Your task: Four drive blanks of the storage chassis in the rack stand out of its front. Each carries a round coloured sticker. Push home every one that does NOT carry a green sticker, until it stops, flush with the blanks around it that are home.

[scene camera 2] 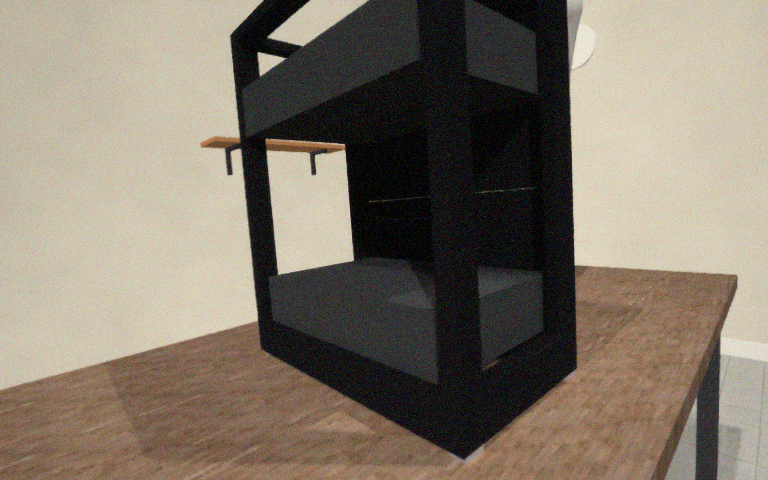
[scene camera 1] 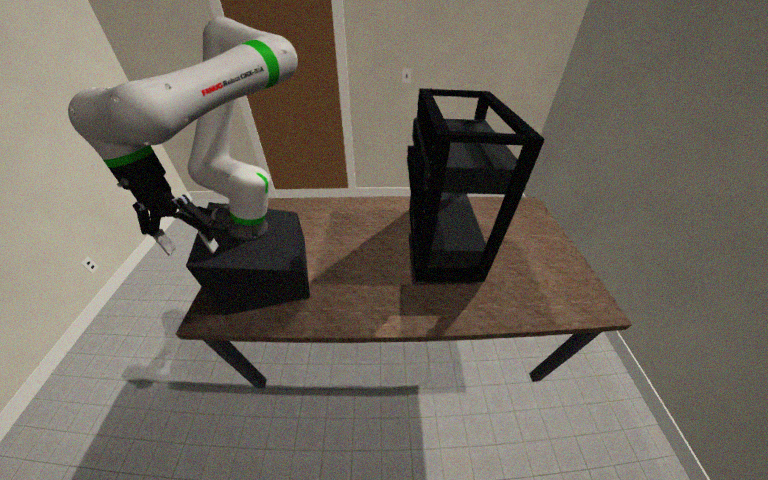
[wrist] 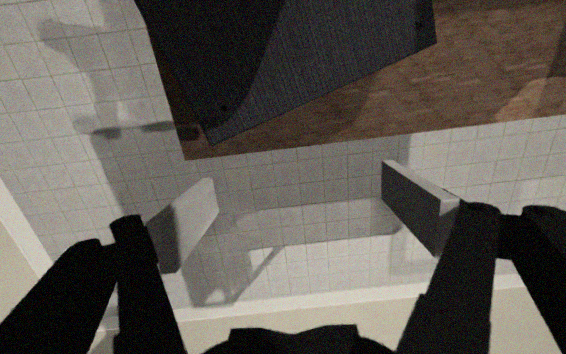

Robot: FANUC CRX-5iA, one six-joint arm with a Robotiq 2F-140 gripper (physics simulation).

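Seen in the pictures: gripper, fingertip midpoint: (scene camera 1: pixel 193 250) (wrist: pixel 295 187); arm's base, origin of the base link: (scene camera 1: pixel 247 227).
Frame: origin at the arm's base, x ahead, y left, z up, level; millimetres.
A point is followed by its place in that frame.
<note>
The black rack (scene camera 1: pixel 511 209) @(y -23, x 944, z 154 mm) (scene camera 2: pixel 453 226) @(y 482, x 933, z 20 mm) stands on the table with its front turned toward the arm. It holds a dark grey upper chassis (scene camera 1: pixel 475 176) @(y 2, x 807, z 251 mm) (scene camera 2: pixel 339 73) @(y 316, x 944, z 217 mm) and a dark grey lower chassis (scene camera 1: pixel 458 257) @(y 8, x 830, z -115 mm) (scene camera 2: pixel 351 319) @(y 278, x 930, z -115 mm). In scene camera 1 the rack's front shows edge-on as dark, uneven panels; scene camera 2 sees the rack from its rear side. No drive blank or coloured sticker can be made out in any view. My gripper (scene camera 1: pixel 188 244) @(y -269, x 17, z 148 mm) (wrist: pixel 295 187) @(y -269, x 17, z 148 mm) is open and empty, well away from the rack, beside and above the pedestal.
The arm (scene camera 1: pixel 186 101) @(y -232, x 175, z 522 mm) stands on a dark pedestal (scene camera 1: pixel 254 285) @(y -199, x 83, z -95 mm) (wrist: pixel 325 55) @(y -160, x 67, z -3 mm) at the left end of the brown table (scene camera 1: pixel 351 316) @(y -212, x 423, z -236 mm) (scene camera 2: pixel 651 339) @(y 506, x 423, z -236 mm) (wrist: pixel 475 90) @(y -214, x 457, z -236 mm). A wooden wall shelf (scene camera 2: pixel 294 145) shows behind the rack. A brown door (scene camera 1: pixel 300 113) is in the back wall.
</note>
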